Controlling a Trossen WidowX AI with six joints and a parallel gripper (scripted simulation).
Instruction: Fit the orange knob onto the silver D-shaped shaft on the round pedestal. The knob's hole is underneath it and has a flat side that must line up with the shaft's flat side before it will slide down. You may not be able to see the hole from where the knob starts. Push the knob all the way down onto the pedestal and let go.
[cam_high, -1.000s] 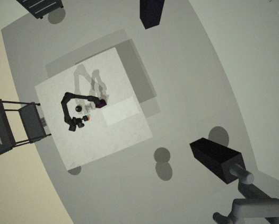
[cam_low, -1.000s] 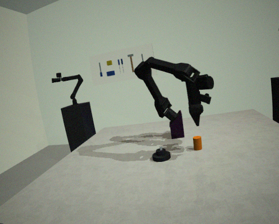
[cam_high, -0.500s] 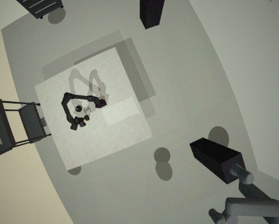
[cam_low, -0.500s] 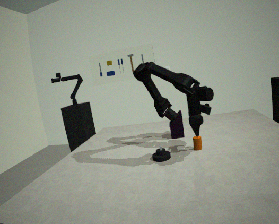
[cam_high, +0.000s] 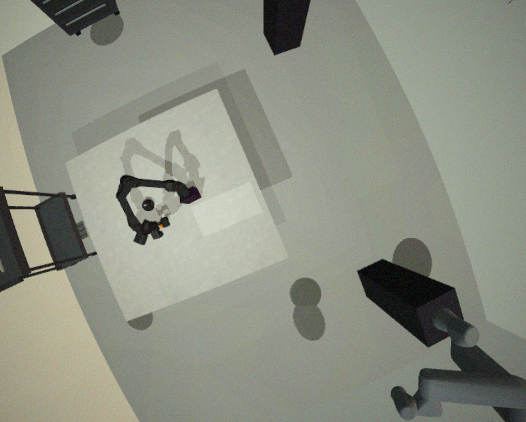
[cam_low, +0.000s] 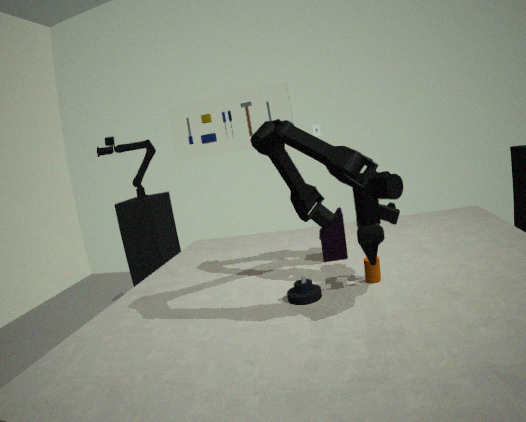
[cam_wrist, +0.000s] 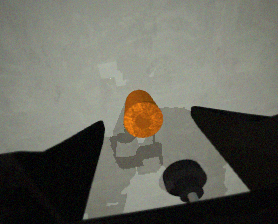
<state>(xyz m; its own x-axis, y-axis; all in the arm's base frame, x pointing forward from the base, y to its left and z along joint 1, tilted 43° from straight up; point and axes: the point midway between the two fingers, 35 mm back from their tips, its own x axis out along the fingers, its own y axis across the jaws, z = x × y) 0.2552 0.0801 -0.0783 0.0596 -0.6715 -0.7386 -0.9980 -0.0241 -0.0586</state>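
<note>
The orange knob lies 2 cm below my gripper tip. The rest, counted from my gripper tip: round pedestal 6 cm ahead, 18 cm to the right, 3 cm below.
</note>
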